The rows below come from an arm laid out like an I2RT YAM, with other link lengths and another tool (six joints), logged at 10 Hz.
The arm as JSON. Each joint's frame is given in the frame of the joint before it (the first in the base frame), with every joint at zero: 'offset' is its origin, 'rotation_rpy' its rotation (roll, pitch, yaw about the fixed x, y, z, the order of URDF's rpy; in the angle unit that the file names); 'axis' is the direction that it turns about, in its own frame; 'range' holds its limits. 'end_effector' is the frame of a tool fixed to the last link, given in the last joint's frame.
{
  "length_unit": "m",
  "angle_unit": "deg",
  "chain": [
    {
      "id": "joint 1",
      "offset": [
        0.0,
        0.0,
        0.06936
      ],
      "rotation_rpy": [
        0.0,
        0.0,
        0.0
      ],
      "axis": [
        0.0,
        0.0,
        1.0
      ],
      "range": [
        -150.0,
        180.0
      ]
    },
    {
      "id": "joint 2",
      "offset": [
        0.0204,
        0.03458,
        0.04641
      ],
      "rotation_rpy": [
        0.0,
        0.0,
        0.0
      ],
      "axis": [
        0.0,
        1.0,
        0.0
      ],
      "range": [
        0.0,
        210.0
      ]
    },
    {
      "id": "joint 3",
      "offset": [
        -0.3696,
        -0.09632,
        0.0
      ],
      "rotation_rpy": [
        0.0,
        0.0,
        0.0
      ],
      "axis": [
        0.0,
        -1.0,
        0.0
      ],
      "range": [
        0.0,
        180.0
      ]
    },
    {
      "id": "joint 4",
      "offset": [
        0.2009,
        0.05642,
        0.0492
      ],
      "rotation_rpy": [
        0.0,
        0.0,
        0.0
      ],
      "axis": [
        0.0,
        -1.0,
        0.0
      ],
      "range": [
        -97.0,
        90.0
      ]
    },
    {
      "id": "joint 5",
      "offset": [
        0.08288,
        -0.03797,
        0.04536
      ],
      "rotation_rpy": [
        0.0,
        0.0,
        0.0
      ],
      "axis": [
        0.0,
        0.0,
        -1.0
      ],
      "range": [
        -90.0,
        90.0
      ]
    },
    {
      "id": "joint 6",
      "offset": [
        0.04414,
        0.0,
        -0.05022
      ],
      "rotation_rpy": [
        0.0,
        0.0,
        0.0
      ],
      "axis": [
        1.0,
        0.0,
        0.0
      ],
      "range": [
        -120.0,
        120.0
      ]
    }
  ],
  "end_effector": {
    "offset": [
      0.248,
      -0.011,
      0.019
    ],
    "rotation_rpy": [
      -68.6,
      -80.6,
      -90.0
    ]
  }
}
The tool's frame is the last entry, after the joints.
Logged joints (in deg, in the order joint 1, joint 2, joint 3, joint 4, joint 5, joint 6), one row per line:
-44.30, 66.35, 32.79, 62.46, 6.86, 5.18
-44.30, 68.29, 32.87, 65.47, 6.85, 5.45
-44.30, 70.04, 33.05, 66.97, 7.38, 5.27
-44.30, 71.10, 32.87, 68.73, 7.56, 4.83
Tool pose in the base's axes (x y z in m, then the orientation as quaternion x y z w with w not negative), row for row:
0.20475, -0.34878, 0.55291, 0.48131, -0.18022, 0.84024, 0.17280
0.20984, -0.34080, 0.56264, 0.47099, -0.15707, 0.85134, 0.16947
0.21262, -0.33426, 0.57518, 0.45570, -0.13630, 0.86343, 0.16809
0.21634, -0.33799, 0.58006, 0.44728, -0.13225, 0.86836, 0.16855
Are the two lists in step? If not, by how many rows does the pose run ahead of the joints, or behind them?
The pose runs 2 rows behind the joints: the pose in row i belongs to the joints in row i - 2.
